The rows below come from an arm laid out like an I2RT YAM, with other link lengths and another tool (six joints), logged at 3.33 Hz.
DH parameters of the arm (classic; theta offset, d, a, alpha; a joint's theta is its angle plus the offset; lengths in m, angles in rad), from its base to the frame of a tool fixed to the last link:
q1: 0 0.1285 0.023 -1.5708
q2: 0 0 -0.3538 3.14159
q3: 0.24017 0 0.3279 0
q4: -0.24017 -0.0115 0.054 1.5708
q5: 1.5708 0.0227 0 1.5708
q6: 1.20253 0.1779 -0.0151 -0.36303
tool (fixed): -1.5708 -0.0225 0 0
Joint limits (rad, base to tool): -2.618..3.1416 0..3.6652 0..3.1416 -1.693..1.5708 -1.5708..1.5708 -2.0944..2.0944
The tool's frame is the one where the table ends.
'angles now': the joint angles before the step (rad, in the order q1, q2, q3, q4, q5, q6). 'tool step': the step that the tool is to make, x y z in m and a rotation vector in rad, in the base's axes. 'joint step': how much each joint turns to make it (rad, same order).
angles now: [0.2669 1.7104 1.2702 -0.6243 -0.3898 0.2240]
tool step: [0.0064 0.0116 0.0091 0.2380 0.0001 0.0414]
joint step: [-0.0484 0.0089 -0.0304 0.1214 -0.2440 0.0501]
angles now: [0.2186 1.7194 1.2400 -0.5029 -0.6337 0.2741]
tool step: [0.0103 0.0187 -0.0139 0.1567 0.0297 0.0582]
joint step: [-0.0081 0.0707 -0.0110 0.1179 -0.1688 0.0483]
